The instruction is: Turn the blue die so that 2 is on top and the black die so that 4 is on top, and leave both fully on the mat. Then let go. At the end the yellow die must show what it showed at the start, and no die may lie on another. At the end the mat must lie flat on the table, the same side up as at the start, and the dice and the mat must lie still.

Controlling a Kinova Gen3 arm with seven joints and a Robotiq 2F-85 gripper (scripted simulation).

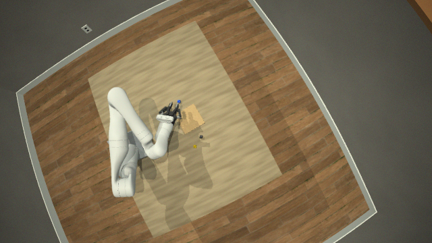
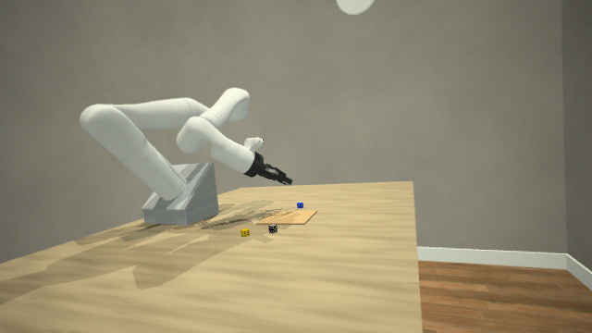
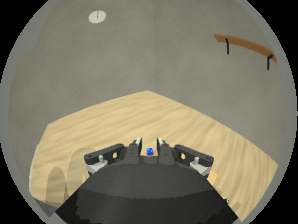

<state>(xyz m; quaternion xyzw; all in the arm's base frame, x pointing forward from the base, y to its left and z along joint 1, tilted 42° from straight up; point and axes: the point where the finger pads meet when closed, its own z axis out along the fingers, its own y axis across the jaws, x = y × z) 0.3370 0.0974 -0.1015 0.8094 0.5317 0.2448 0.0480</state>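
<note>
Now: hand 9 cm above the blue die, 4 cm to the right of it and 3 cm short of it. Also, from my hand: black die (22 cm to the right, 9 cm below, 7 cm ahead); tan mat (10 cm below, 9 cm to the right, 5 cm ahead); yellow die (26 cm to the right, 9 cm below, 1 cm ahead).
</note>
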